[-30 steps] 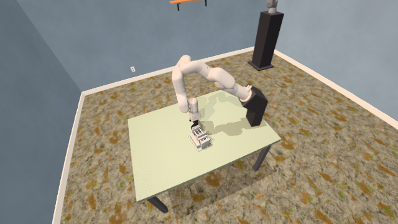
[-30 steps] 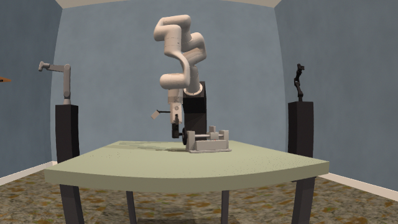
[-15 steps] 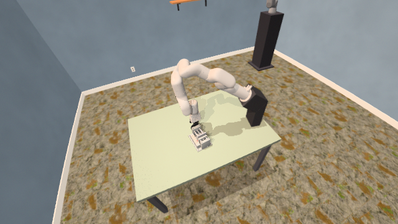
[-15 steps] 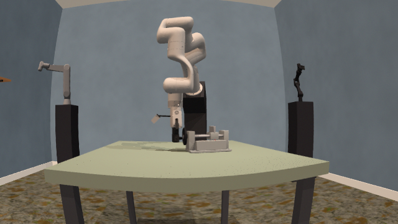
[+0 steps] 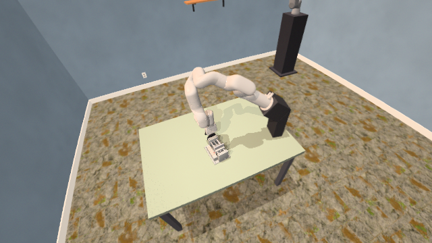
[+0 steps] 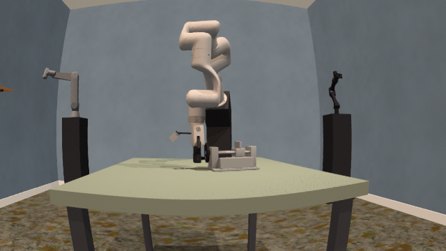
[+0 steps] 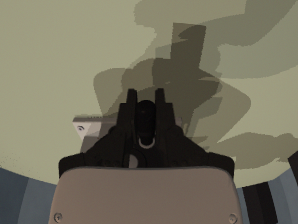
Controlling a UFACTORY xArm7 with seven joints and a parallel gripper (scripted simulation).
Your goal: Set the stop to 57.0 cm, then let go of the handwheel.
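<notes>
Now: the black handwheel 2 cm to the left of my hand and 1 cm above it. From my hand the other things lie so: grey stop block (18 cm to the left, 4 cm above).
</notes>
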